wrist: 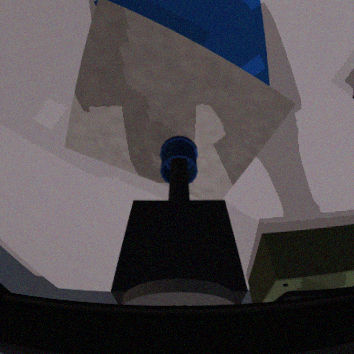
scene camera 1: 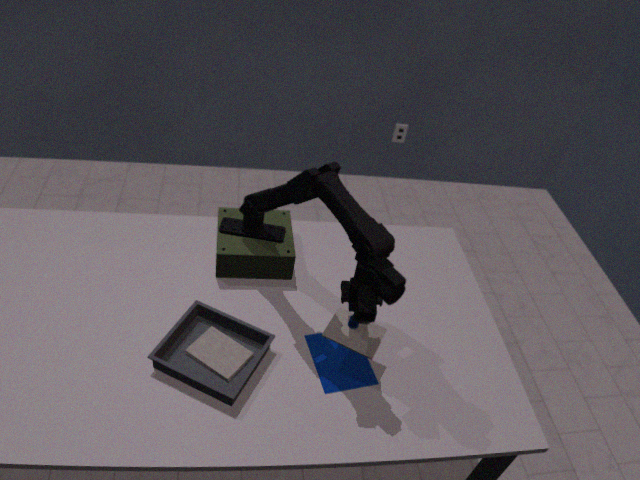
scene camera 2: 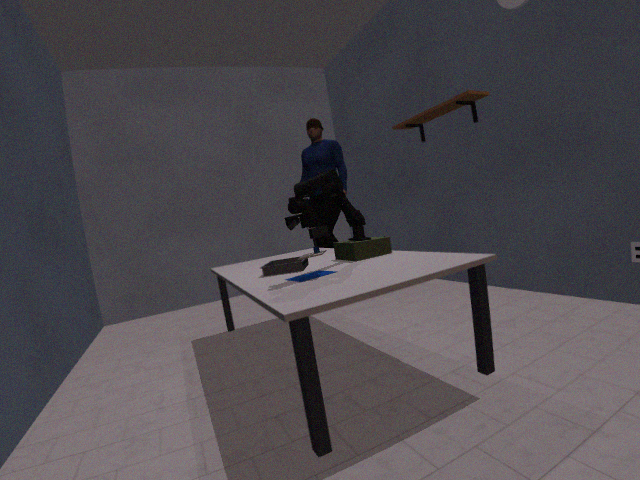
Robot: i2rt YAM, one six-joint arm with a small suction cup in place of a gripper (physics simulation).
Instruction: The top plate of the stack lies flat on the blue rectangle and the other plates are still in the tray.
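Places are measured from the arm's base along level axes (x up, y left, z back), in metres.
Pixels of known places: hand at its tool point: (wrist: 178, 146) (scene camera 1: 352, 326); arm's base at its link origin: (wrist: 320, 294) (scene camera 1: 252, 231) (scene camera 2: 359, 239).
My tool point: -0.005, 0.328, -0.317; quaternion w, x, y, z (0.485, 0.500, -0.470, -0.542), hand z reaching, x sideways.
For each thing: its middle in the pictures, then the offset to it from my tool point, as dx, dy, dz. "spot": a spot on its surface instead.
- blue rectangle at a spot on its surface: (wrist: 220, 25) (scene camera 1: 332, 372) spot: -0.089, -0.031, -0.091
- grey tray at the middle of its body: (scene camera 1: 213, 351) (scene camera 2: 286, 265) -0.064, -0.350, -0.109
My suction cup (scene camera 1: 353, 322) (scene camera 2: 316, 250) (wrist: 179, 159) is on a beige plate (scene camera 1: 354, 341) (wrist: 165, 75) near one of its edges. The plate hangs roughly level above the table, and its shadow falls apart from it. In scene camera 1 it covers the back right part of the blue rectangle (scene camera 1: 341, 369) (scene camera 2: 311, 275) (wrist: 220, 25) and is turned relative to it. The grey tray (scene camera 1: 191, 382) (scene camera 2: 284, 267) stands to the left. A beige plate (scene camera 1: 219, 352) lies inside it; how many are stacked there I cannot tell.
The green base block (scene camera 1: 254, 266) (scene camera 2: 361, 249) (wrist: 300, 255) stands behind the tray and carries the arm. In scene camera 2 a person in a blue top (scene camera 2: 323, 157) stands behind the arm, and a wooden shelf (scene camera 2: 442, 111) hangs on the wall.
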